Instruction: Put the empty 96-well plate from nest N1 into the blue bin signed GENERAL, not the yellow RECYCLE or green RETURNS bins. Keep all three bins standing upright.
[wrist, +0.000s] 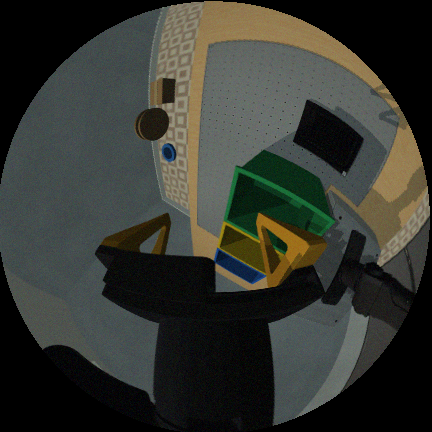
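Where they show: gripper, fingertip midpoint: (213, 217); arm's base at its link origin: (345, 269).
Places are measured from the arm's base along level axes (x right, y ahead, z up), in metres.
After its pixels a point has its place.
My gripper (213, 217) @[x 0.116, y 0.324, z 0.123 m] is open, its two orange fingers wide apart with no thing between them. A black plate (328, 137) @[x 0.224, y 0.187, z -0.134 m] lies on the grey perforated board at the upper right, apart from the fingers; its wells are too dark to tell. The green bin (280, 175) @[x 0.123, y 0.276, z -0.020 m] stands upright near the middle. Beside it are the yellow bin (245, 246) @[x -0.126, y 0.293, z -0.018 m] and the blue bin (238, 267) @[x -0.259, y 0.282, z 0.000 m], in a row, both partly behind the right finger. No signs on the bins can be read.
The perforated board (240, 90) @[x 0.288, y 0.419, z -0.149 m] lies on a wooden table (260, 22). A patterned strip (172, 52) along the left edge bears a brown block (168, 90), a round dark thing (154, 124) and a small blue ring (163, 151). Black arm parts (367, 287) @[x 0.092, y 0.041, z 0.098 m] show at the right.
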